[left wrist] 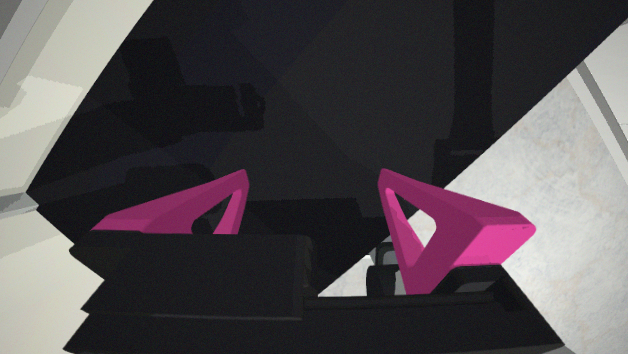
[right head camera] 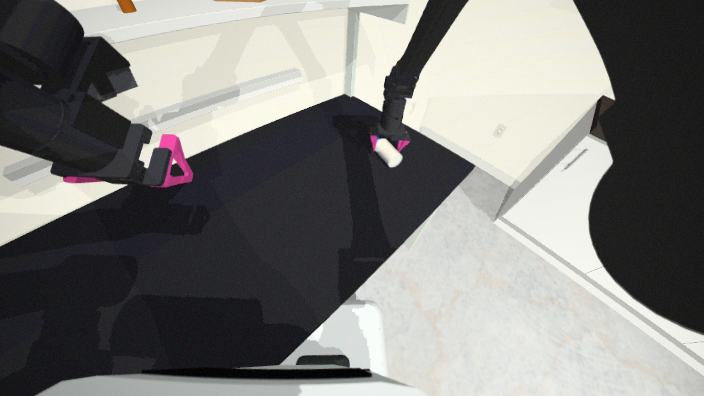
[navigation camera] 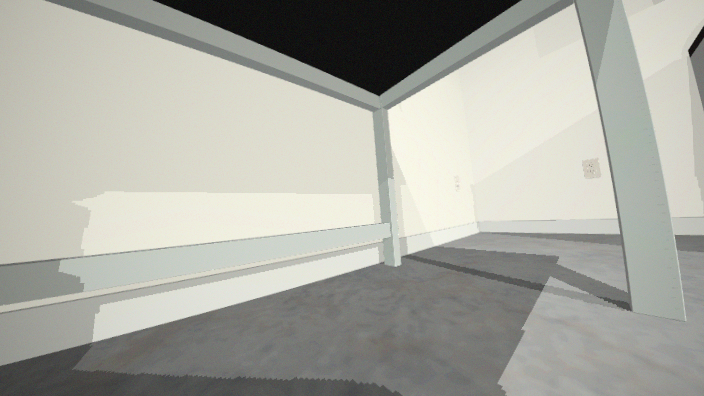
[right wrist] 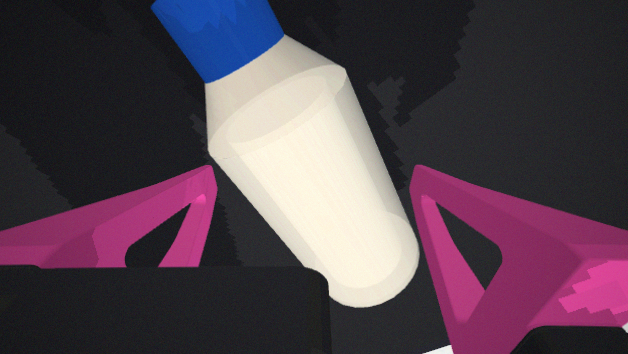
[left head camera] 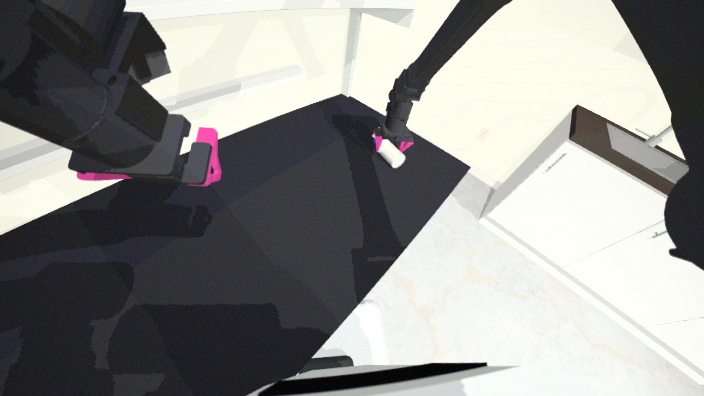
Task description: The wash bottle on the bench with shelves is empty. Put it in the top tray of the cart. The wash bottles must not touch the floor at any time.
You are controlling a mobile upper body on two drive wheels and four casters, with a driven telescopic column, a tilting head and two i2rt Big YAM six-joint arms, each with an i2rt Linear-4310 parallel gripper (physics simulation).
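Places are measured from the left arm's base along level axes (x right, y down, z ahead), in millimetres.
Pixels of known places: left gripper, fingertip midpoint: (left wrist: pixel 313 176) (right head camera: pixel 162 176) (left head camera: pixel 185 174); right gripper, fingertip midpoint: (right head camera: pixel 385 151) (right wrist: pixel 313 176) (left head camera: pixel 388 151).
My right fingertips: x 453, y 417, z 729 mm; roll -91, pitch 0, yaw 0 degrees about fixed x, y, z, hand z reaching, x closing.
Observation:
Behind a point stands the place of what it marks.
The wash bottle (left head camera: pixel 392 155) {x 454, y 396, z 684 mm} (right head camera: pixel 389 154) {x 457, y 394, z 683 mm} (right wrist: pixel 325 200) {x 458, y 387, z 741 mm}, white with a blue cap, lies on its side on the black bench top (left head camera: pixel 300 225) {x 140, y 446, z 420 mm} (right head camera: pixel 290 220) {x 136, y 446, z 434 mm}. My right gripper (left head camera: pixel 394 147) {x 453, y 417, z 729 mm} (right head camera: pixel 389 145) {x 453, y 417, z 729 mm} (right wrist: pixel 313 176) {x 453, y 417, z 729 mm} is open around the bottle's body, one finger on each side. In the right wrist view the bottle lies slantwise between the fingers, its base near the right-hand finger and its cap beyond the tips. My left gripper (left head camera: pixel 162 182) (right head camera: pixel 122 184) (left wrist: pixel 313 176) {x -1, y 148, z 324 mm} is open and empty above the bench at the picture's left. The bottle's nozzle is hidden. The cart does not show.
A white shelf (left head camera: pixel 240 11) (right head camera: pixel 200 17) {x 16, y -6, z 578 mm} runs along the back of the bench. A white cabinet (left head camera: pixel 580 200) {x 1648, y 588, z 645 mm} (right head camera: pixel 555 200) {x 1546, y 735, z 758 mm} with a brown top stands at the right, across a strip of floor (left head camera: pixel 465 300) {x 1113, y 1208, z 313 mm}. Bench legs (navigation camera: pixel 635 165) {x 740, y 930, z 700 mm} show in the navigation view.

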